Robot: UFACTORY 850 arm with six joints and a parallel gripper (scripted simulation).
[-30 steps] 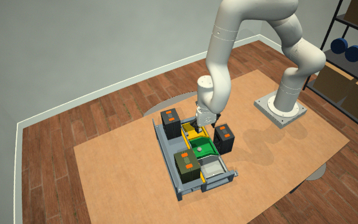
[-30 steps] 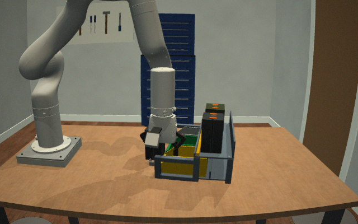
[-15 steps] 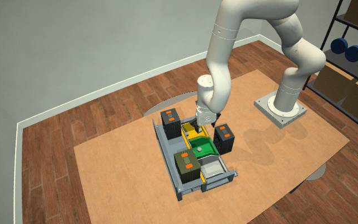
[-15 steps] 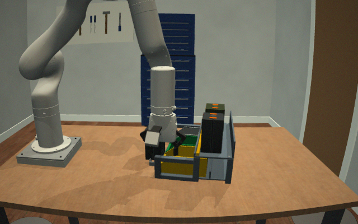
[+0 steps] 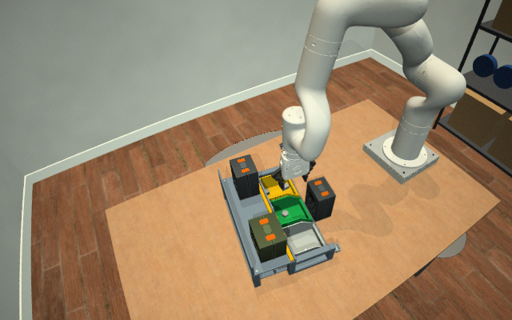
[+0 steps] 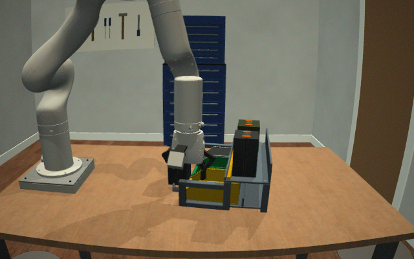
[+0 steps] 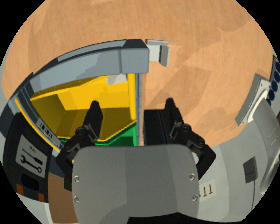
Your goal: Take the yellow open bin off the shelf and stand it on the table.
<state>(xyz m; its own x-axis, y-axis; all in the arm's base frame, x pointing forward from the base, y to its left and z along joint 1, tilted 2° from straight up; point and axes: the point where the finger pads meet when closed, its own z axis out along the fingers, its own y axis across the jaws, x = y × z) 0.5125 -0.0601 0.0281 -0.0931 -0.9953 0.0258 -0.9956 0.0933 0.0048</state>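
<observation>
My hand is 8 cm short of the yellow bin, 2 cm above it and 1 cm to the left of it. The rest, counted from my hand: grey bin: 22 cm to the left, 10 cm ahead, 2 cm below; olive box: 21 cm to the left, 20 cm ahead, 8 cm above; green bin: 10 cm to the left, 9 cm ahead, 2 cm below.
</observation>
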